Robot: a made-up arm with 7 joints. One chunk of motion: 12 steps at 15 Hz.
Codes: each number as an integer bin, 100 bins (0 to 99) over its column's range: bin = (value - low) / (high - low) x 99, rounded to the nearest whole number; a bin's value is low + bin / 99 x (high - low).
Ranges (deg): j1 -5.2..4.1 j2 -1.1..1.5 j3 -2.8..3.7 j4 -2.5..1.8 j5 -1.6..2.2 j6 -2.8..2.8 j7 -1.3..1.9
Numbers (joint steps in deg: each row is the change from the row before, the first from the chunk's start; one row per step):
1: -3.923 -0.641 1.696 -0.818 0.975 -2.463 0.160
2: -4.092 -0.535 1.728 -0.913 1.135 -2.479 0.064
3: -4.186 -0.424 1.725 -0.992 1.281 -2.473 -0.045
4: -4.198 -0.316 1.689 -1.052 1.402 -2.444 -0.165
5: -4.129 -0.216 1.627 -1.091 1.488 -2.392 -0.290
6: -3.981 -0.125 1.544 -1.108 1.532 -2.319 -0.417
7: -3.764 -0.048 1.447 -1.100 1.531 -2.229 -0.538
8: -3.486 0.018 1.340 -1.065 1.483 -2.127 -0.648
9: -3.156 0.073 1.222 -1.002 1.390 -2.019 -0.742
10: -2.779 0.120 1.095 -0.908 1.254 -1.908 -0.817
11: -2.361 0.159 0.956 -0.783 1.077 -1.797 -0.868
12: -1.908 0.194 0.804 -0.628 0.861 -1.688 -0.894
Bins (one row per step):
1: 14 17 68 39 67 6 45
2: 12 22 69 37 71 6 42
3: 11 26 69 35 75 6 39
4: 11 30 68 33 78 6 35
5: 11 34 67 32 80 7 31
6: 13 37 66 32 82 9 27
7: 15 40 65 32 82 10 24
8: 18 43 63 33 80 12 20
9: 22 45 61 34 78 14 17
10: 26 46 59 37 74 16 15
11: 30 48 57 40 70 18 13
12: 35 49 55 43 64 20 13

